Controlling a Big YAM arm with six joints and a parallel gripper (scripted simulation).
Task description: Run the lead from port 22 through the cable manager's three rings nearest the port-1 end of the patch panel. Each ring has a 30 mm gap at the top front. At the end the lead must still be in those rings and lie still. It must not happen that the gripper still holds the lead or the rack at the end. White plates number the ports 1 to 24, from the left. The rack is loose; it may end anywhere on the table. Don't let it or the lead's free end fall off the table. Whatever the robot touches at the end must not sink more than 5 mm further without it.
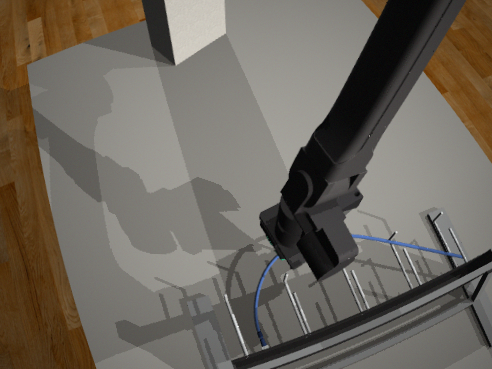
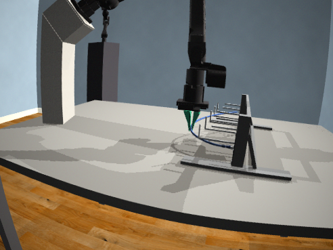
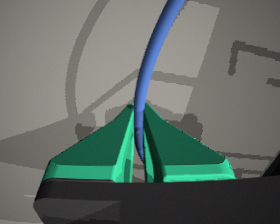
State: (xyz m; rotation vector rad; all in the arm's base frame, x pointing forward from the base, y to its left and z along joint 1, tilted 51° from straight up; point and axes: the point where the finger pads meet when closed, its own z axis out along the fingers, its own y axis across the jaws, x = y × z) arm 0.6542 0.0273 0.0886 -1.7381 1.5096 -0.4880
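The patch panel rack lies 160 mm ahead of my hand, 100 mm to the left of it and 30 mm above it.
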